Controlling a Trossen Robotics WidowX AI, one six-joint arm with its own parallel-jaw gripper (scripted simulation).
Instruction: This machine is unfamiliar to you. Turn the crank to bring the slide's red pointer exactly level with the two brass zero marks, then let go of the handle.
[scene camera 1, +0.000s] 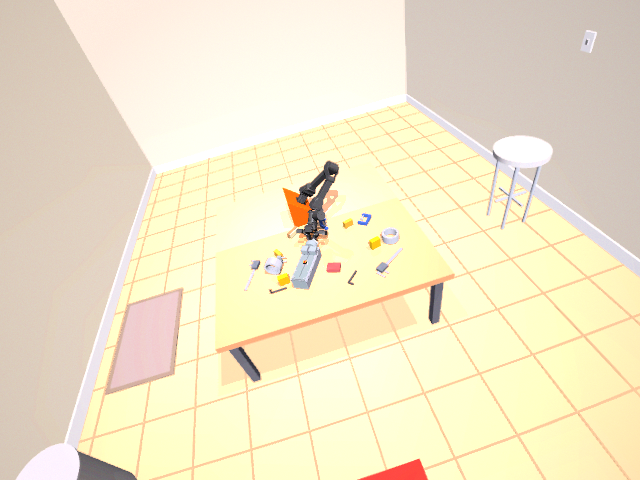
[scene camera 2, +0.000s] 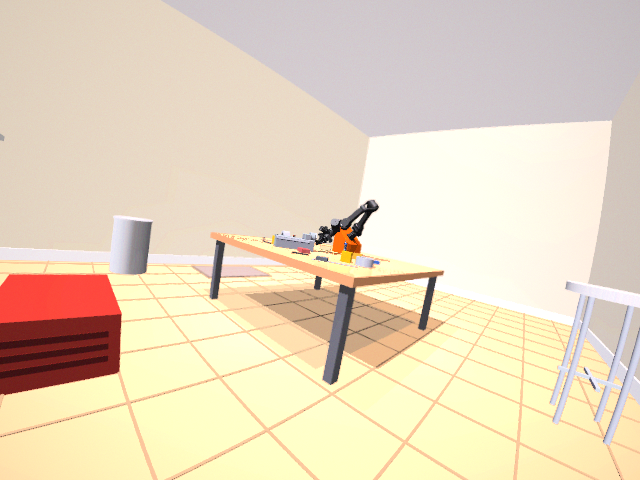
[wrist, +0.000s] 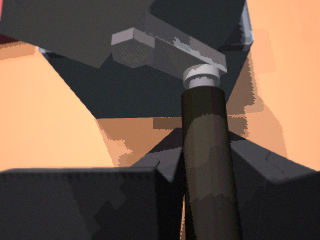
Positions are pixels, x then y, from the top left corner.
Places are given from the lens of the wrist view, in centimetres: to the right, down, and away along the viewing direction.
my gripper (wrist: 197, 137): 2, 1, 11
grey slide machine (wrist: 114, 90): -2, -2, 13
